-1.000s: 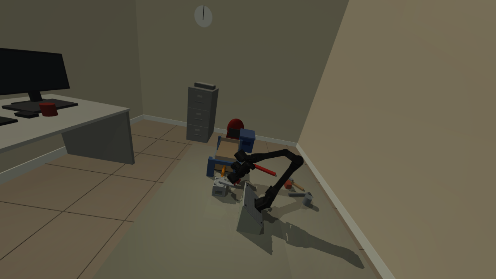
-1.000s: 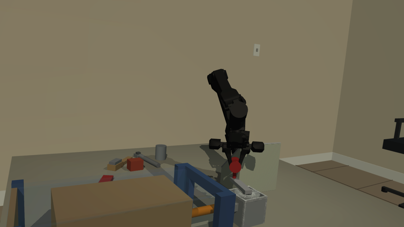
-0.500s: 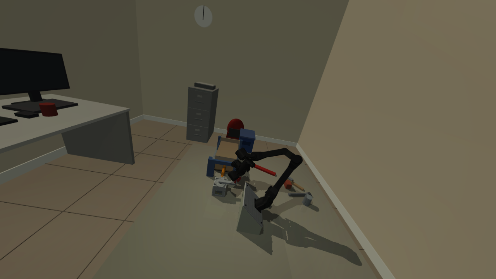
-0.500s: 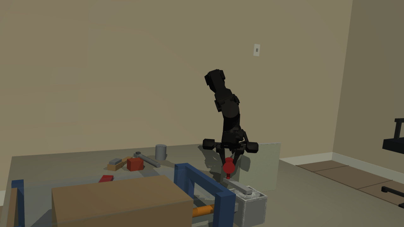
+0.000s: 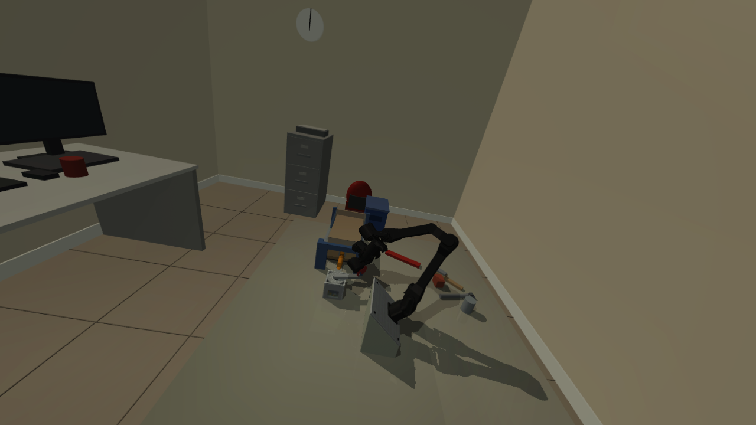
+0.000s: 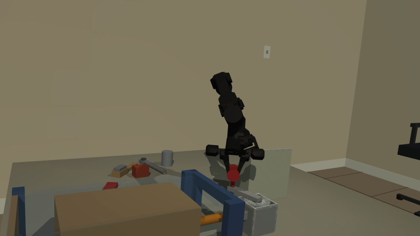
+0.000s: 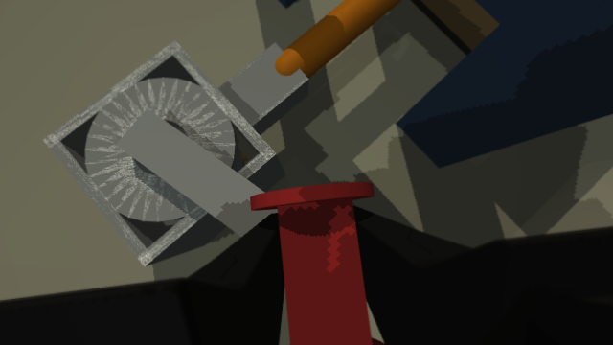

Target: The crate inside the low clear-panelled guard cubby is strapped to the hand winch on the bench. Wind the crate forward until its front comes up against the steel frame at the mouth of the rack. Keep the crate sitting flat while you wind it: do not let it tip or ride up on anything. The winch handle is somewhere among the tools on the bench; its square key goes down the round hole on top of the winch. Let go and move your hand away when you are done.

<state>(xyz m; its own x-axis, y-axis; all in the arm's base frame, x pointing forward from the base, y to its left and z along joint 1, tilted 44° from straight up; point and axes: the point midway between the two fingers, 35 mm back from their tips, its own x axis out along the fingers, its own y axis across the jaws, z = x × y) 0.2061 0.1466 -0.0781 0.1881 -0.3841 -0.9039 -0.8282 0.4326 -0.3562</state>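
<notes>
The winch handle is 3 cm below my gripper tip, 2 cm to the left of it and 2 cm behind it. Also, from my gripper tip: clear-panelled cubby: 37 cm ahead, 9 cm to the left, 2 cm below; grey winch: 10 cm below, 7 cm to the left, 5 cm behind; red knob: 2 cm to the right, 1 cm behind.
</notes>
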